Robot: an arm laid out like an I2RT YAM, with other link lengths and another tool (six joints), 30 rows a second.
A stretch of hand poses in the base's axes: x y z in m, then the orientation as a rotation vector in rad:
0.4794, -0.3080, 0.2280, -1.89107, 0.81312, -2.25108
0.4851, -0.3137, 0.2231, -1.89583, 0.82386, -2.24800
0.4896, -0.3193, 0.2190, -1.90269, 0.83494, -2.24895
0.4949, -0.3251, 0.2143, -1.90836, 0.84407, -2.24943
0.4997, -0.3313, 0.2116, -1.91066, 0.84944, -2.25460
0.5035, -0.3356, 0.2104, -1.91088, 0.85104, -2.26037
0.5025, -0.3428, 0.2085, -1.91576, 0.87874, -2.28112
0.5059, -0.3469, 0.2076, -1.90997, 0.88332, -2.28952
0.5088, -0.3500, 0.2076, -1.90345, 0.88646, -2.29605
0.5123, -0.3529, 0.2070, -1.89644, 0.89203, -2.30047
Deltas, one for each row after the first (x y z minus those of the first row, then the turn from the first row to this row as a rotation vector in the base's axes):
0.0057, -0.0057, -0.0049, 0.00343, 0.00479, -0.00598
0.0102, -0.0113, -0.0090, 0.00359, 0.01008, -0.01499
0.0155, -0.0171, -0.0137, 0.00386, 0.01452, -0.02226
0.0203, -0.0233, -0.0164, 0.00141, 0.01541, -0.02896
0.0241, -0.0276, -0.0176, -0.00174, 0.01448, -0.03316
0.0231, -0.0348, -0.0195, -0.00807, 0.01601, -0.06252
0.0265, -0.0389, -0.0204, -0.00956, 0.01106, -0.06836
0.0294, -0.0420, -0.0204, -0.01004, 0.00591, -0.07213
0.0329, -0.0449, -0.0210, -0.00830, 0.00114, -0.07608

